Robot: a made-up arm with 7 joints.
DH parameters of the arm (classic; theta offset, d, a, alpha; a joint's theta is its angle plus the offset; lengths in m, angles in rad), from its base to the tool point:
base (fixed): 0 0.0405 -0.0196 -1.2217
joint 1: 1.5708 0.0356 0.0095 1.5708
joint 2: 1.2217 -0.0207 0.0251 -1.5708
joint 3: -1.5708 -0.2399 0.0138 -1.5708
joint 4: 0 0.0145 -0.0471 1.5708
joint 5: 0 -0.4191 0.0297 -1.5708
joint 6: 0 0.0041 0.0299 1.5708
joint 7: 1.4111 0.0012 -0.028 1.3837
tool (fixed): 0.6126 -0.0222 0 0
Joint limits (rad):
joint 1: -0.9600..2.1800
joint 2: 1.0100..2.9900
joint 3: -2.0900..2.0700
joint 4: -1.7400..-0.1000
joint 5: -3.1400..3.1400
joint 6: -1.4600..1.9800
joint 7: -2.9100..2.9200
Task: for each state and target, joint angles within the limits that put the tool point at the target. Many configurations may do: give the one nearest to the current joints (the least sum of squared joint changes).
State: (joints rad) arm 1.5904 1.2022 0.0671 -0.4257 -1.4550 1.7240 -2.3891
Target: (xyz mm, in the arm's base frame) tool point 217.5 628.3 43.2
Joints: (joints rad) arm 1.2136 1.8995 0.4405 -0.8089 -1.3956 1.7689 -2.3260
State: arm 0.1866 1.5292 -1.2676 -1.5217 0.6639 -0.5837 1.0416
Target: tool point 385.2 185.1 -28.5
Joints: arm -0.4290 1.5758 -0.7194 -1.6166 0.7518 -0.5385 1.0697
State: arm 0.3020 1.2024 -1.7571 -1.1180 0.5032 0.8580 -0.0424
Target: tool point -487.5 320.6 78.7
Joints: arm 0.9303 1.7190 -2.0900 -1.3252 0.4595 0.8592 -0.0464
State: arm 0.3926 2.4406 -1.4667 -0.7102 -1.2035 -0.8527 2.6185
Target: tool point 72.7 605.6 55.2
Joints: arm 0.0145 2.0273 -0.9615 -0.7713 -1.1420 -0.5985 2.6746
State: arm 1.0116 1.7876 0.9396 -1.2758 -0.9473 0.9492 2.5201
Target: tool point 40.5 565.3 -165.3
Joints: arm 1.4489 1.3232 0.5985 -1.3532 -0.9627 0.8027 2.5226
